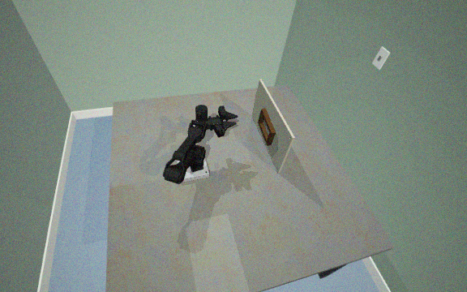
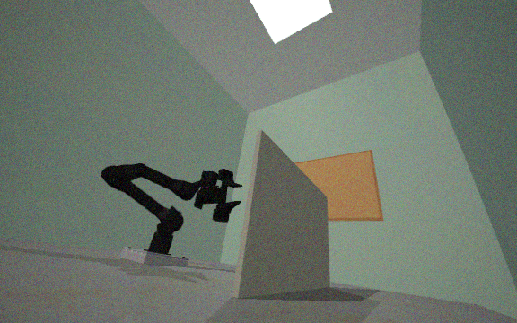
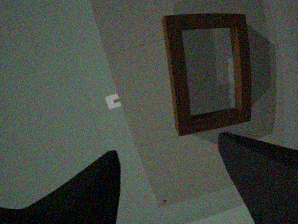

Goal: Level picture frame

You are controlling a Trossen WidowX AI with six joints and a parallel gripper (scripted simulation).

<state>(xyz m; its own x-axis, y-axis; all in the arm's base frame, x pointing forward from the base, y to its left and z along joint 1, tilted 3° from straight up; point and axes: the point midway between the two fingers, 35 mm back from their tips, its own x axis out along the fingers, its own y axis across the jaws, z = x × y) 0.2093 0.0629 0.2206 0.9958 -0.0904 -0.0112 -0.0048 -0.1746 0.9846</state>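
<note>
My gripper tip is now 19 cm short of the brown wooden picture frame, 1 cm to the left of it and 9 cm above it. Also, from my gripper tip: white wall panel 21 cm ahead, 10 cm below.
</note>
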